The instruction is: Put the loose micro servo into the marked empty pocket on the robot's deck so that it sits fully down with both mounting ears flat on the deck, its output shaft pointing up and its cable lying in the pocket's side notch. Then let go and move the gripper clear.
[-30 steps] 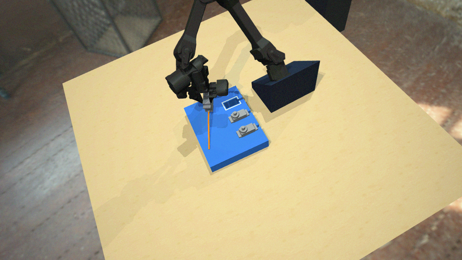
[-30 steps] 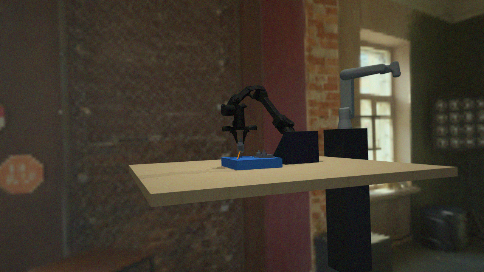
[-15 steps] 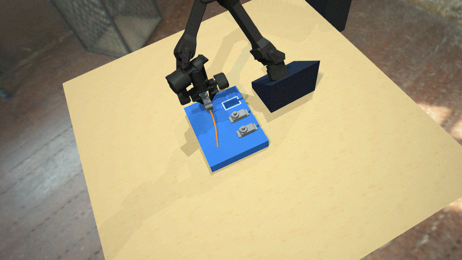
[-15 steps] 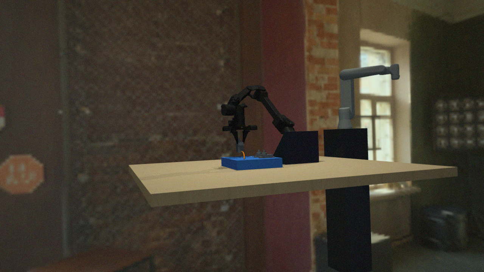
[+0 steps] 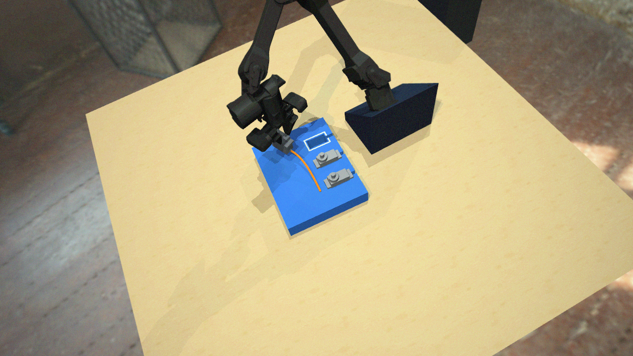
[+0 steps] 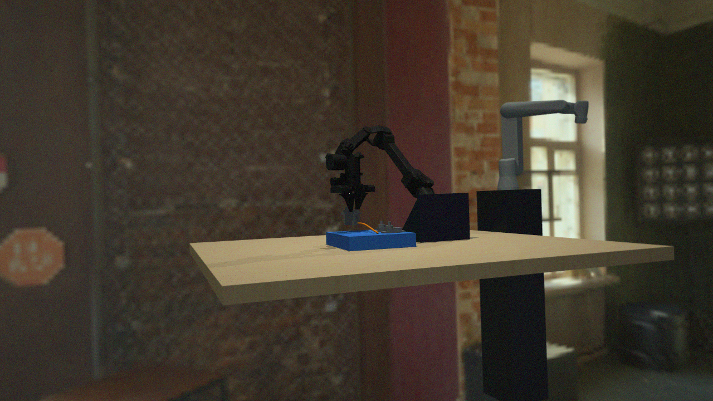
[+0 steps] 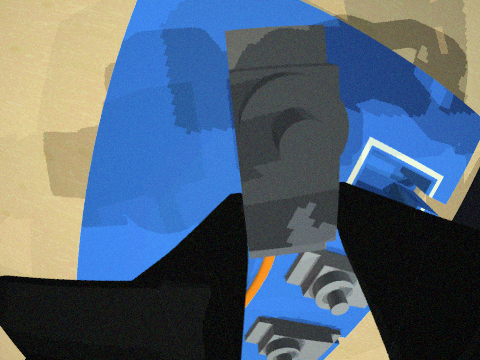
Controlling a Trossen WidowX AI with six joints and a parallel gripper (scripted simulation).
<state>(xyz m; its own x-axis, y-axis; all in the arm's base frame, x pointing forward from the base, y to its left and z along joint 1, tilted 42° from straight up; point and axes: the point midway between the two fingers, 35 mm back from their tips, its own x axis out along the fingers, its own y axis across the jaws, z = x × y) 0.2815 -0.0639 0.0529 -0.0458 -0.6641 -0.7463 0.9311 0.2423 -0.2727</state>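
Right now the blue deck is 10 cm below my gripper tip, 7 cm to the left of it and 2 cm ahead of it.
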